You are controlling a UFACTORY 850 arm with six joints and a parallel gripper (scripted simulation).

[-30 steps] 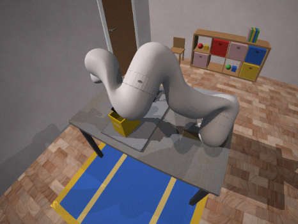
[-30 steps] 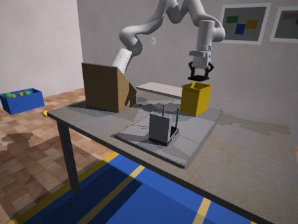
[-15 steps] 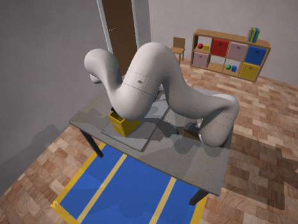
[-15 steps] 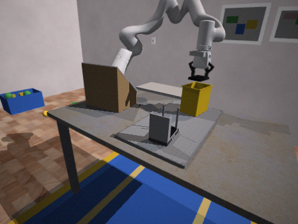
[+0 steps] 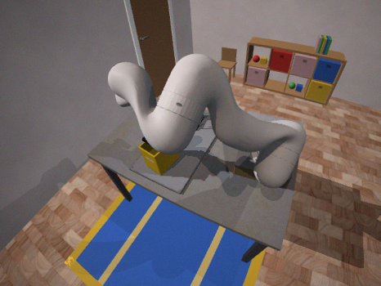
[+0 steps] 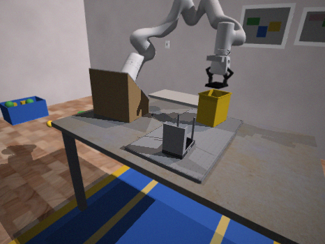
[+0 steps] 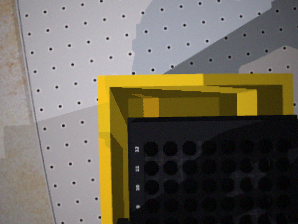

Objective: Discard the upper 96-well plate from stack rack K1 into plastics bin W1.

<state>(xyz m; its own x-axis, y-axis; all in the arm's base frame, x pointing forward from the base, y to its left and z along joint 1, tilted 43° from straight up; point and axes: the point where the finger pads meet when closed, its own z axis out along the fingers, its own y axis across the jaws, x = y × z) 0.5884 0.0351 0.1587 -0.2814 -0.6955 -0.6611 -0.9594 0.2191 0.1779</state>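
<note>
The yellow plastics bin is 15 cm below my hand. The rest, counted from my hand: black 96-well plate 1 cm below.
</note>
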